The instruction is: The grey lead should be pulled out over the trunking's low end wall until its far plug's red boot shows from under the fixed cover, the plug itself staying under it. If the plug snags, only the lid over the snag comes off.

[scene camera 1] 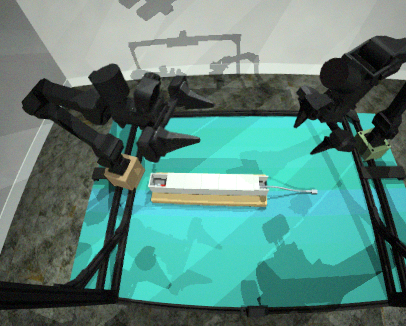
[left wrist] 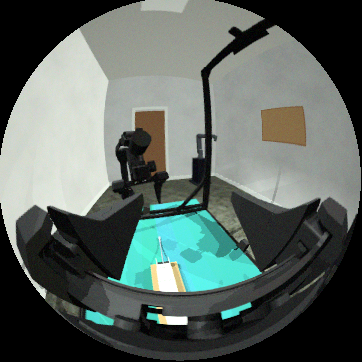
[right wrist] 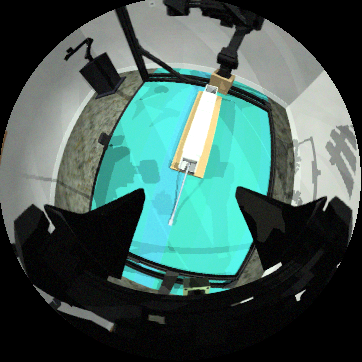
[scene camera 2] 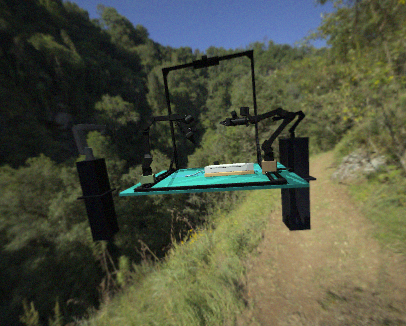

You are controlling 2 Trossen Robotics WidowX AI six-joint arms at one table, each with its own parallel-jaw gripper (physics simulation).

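Places are measured from the left arm's base along level axes (x ahead, y left, z up), in millimetres.
Pixels of known places: left gripper, between the fingertips: point(scene camera 1: 207, 121) point(left wrist: 188, 196) point(scene camera 2: 221, 123); right gripper, between the fingertips: point(scene camera 1: 302, 140) point(left wrist: 146, 206) point(right wrist: 191, 192) point(scene camera 2: 194, 143); left arm's base, origin of its link: point(scene camera 1: 119, 165) point(right wrist: 223, 74) point(scene camera 2: 269, 160); right arm's base, origin of its link: point(scene camera 1: 374, 139) point(scene camera 2: 147, 174).
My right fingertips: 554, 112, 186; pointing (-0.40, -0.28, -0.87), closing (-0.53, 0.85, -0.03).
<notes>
Ahead of a thing's pixels: the offset from my right fingertips to its top centre, as dx, dy, dz. "spot": to the spot under its first point. Level surfaces: height alone.
A white trunking point(scene camera 1: 209, 191) point(scene camera 2: 229, 168), topped by a row of white lids point(scene camera 1: 210, 181) point(right wrist: 200, 125) with faint seams, lies on a wooden board {dz -255} point(scene camera 1: 209, 200) point(right wrist: 214, 125). In scene camera 1 its left end is open, and a small red part {spot: -394, -116, -245} point(scene camera 1: 163, 185) shows there; which cover it lies by is too small to tell. The grey lead {spot: +31, -12, -258} point(scene camera 1: 290, 189) point(right wrist: 178, 197) runs out over the right end onto the mat and ends in a pale plug {+120, +10, -270} point(scene camera 1: 314, 192) point(right wrist: 171, 222). My left gripper point(scene camera 1: 206, 122) point(left wrist: 188, 196) is open and empty above the trunking. My right gripper point(scene camera 1: 304, 139) point(right wrist: 191, 192) is open and empty above the lead's side.
The teal mat {dz -279} point(scene camera 1: 200, 260) lies under the trunking, inside a black frame point(scene camera 1: 175, 303). A tan arm base block point(scene camera 1: 125, 172) stands close to the trunking's left end. A green base block point(scene camera 1: 373, 145) stands at the right. Shadows of the arms fall across the mat.
</notes>
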